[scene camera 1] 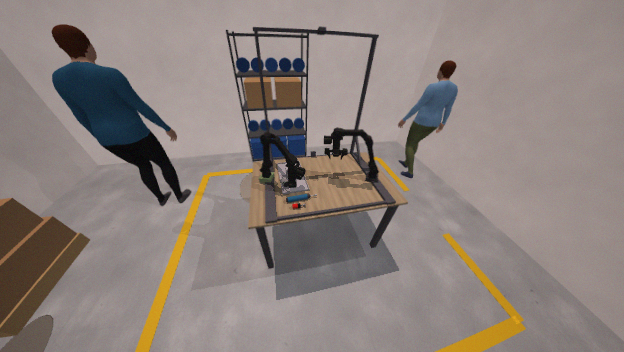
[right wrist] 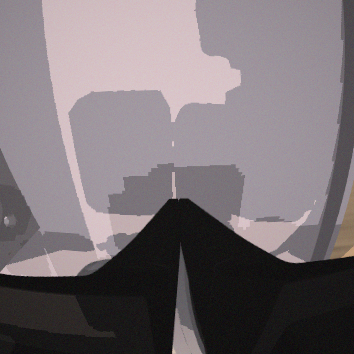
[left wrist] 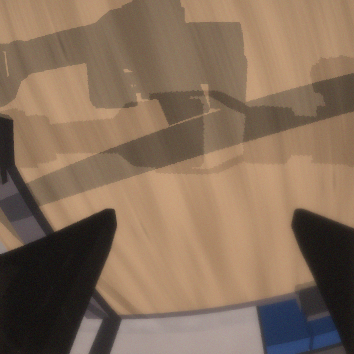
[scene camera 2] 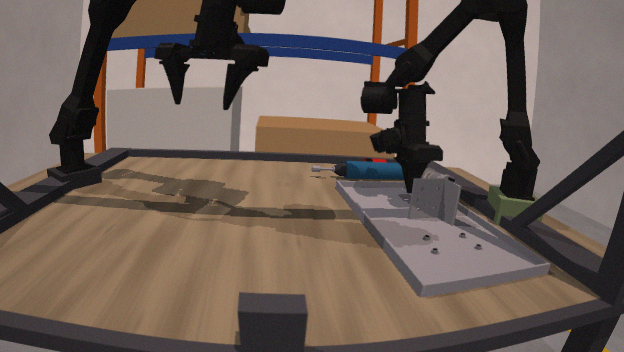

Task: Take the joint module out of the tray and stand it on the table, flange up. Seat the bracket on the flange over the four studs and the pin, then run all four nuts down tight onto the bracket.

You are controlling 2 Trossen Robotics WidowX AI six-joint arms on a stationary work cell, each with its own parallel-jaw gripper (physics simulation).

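Observation:
The grey tray (scene camera 2: 440, 236) lies at the right of the table. The grey bracket (scene camera 2: 434, 199) stands upright in it, with several small nuts (scene camera 2: 434, 251) on the tray floor in front. The joint module (scene camera 2: 438, 174) shows only as a light edge behind the bracket; the rest is hidden. My right gripper (scene camera 2: 409, 188) points straight down into the tray just left of the bracket. In the right wrist view its fingers (right wrist: 177, 200) are shut tip to tip with nothing between them, over bare tray floor. My left gripper (scene camera 2: 202, 103) hangs open and empty high over the far left of the table (left wrist: 203, 212).
A blue power driver (scene camera 2: 371, 170) lies on the table behind the tray, with a red item (scene camera 1: 297, 205) beside it. A green block (scene camera 2: 508, 205) sits at the right arm's base. A dark frame rims the table. Two people (scene camera 1: 108, 109) stand on the floor, away from the table.

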